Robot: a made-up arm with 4 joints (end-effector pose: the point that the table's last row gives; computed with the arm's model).
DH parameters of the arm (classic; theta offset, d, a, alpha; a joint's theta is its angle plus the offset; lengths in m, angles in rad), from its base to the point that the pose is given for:
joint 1: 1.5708 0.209 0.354 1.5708
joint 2: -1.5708 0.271 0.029 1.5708
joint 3: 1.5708 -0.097 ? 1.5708
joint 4: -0.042 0 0.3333 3.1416
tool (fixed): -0.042 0.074 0 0
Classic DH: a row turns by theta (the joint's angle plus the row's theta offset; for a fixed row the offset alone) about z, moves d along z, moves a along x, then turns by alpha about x.
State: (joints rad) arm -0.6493 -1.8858 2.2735 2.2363
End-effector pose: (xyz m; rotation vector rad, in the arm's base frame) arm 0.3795 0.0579 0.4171 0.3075 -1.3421 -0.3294
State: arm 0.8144 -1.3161 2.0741 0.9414
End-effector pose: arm -0.3439 0.3956 0.4221 0.8098 -1.6789 1.2444
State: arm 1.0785 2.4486 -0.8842 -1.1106
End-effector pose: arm 0.0918 0.5019 0.5995 -2.3613 -0.3647 -1.2668
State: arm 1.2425 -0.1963 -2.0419 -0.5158
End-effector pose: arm -0.4616 0.3234 -0.2516 -0.8856 1.9639 0.8801
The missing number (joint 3, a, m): 0.113
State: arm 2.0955 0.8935 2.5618 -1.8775
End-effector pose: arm -0.7063 -0.1417 0.4714 0.5828 -2.2736 1.0836
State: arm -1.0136 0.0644 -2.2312 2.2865
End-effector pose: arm 0.3670 -0.2281 0.1991 1.6342 -2.2858 1.3781
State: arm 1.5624 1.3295 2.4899 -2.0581
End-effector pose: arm -0.5615 0.2748 0.5535 0.0205 -1.8589 0.9239
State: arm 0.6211 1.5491 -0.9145 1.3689
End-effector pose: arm 0.0811 0.6559 -0.0204 0.1710 1.5494 0.1180
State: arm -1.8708 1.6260 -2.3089 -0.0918
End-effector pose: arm 0.7106 -0.2485 0.3727 1.5330 0.2354 0.4526
